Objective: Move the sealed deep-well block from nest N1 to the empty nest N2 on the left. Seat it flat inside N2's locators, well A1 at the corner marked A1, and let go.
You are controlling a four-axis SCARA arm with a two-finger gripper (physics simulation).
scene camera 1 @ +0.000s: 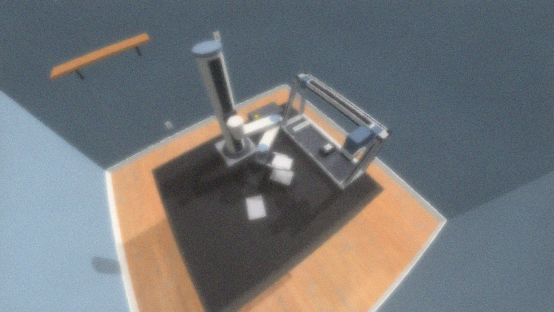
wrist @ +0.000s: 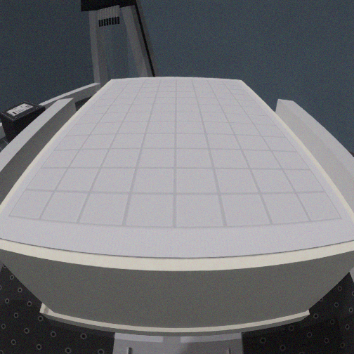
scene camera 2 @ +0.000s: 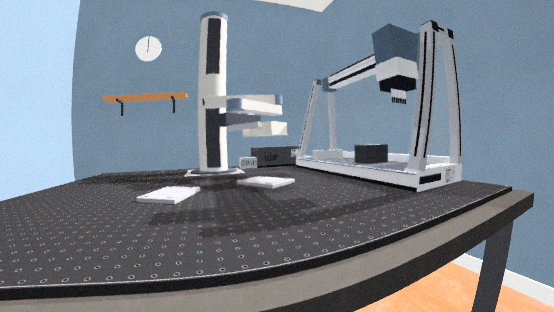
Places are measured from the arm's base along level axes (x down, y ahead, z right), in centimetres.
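Pixels of known places: gripper, between the fingertips: (scene camera 1: 285, 163) (scene camera 2: 269, 125); arm's base, origin of its link: (scene camera 1: 236, 148) (scene camera 2: 214, 173).
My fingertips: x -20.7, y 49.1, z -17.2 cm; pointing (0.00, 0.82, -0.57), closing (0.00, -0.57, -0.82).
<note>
Ahead of a thing's pixels: the offset from my fingertips to its top centre. "*": to the spot under its first point.
The sealed white deep-well block @(dz +1.3, dx -1.0, dy -1.9 cm) (scene camera 1: 281, 161) (scene camera 2: 265, 129) (wrist: 176, 165) hangs level, well above the table, seal up. My gripper (scene camera 1: 280, 160) (scene camera 2: 266, 128) (wrist: 175, 111) is shut on it, one pale finger along each long side in the wrist view. Nest N2 @(dz +1.8, dx +17.9, dy -1.9 cm) (scene camera 1: 282, 177) (scene camera 2: 266, 182), a flat white plate, lies below the block; the block partly covers it in scene camera 1. A pale plate (wrist: 177, 345) shows beneath the block's near end in the wrist view. Nest N1 @(dz +32.2, dx +17.9, dy +8.4 cm) (scene camera 1: 256, 207) (scene camera 2: 167, 195) is empty. The A1 marks cannot be read.
The arm's column (scene camera 1: 210, 82) (scene camera 2: 214, 82) stands behind the nests. A gantry machine (scene camera 2: 350, 70) stands to the right, with a dark box @(* dz -38.6, dx +7.4, dy +4.8 cm) (scene camera 1: 327, 148) (scene camera 2: 371, 153) on its deck. A dark grey case @(* dz -18.6, dx +13.4, dy -52.5 cm) (scene camera 2: 275, 156) and a small white rack @(* dz -2.8, dx +16.1, dy -53.6 cm) (scene camera 2: 248, 162) stand at the back.
</note>
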